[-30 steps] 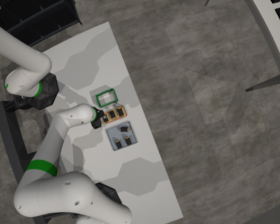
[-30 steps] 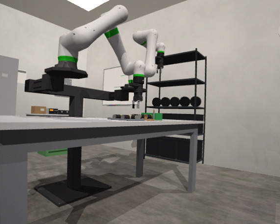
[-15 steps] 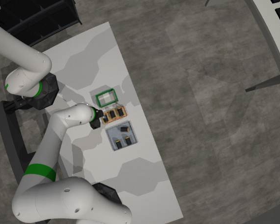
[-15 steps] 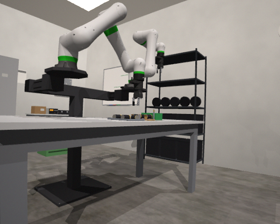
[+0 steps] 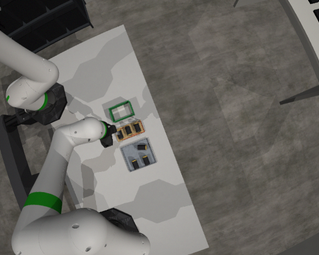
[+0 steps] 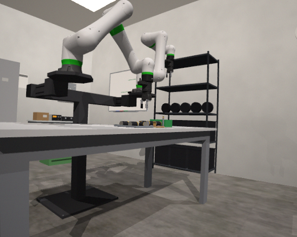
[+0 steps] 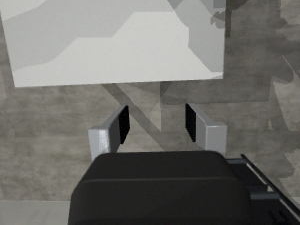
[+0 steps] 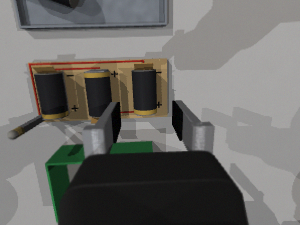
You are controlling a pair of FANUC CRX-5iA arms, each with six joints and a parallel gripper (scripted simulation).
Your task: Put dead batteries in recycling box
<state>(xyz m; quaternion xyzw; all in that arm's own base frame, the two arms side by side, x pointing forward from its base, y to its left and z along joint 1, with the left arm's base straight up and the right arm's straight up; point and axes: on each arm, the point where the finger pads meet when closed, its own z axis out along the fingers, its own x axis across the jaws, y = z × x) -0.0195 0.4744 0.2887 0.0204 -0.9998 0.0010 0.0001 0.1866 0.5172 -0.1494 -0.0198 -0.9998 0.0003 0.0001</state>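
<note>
The green recycling box lies 9 cm ahead of my right hand, 13 cm to the left of it and 14 cm below it. Also, from my right hand: grey tray: 4 cm ahead, 19 cm to the right, 16 cm below.
</note>
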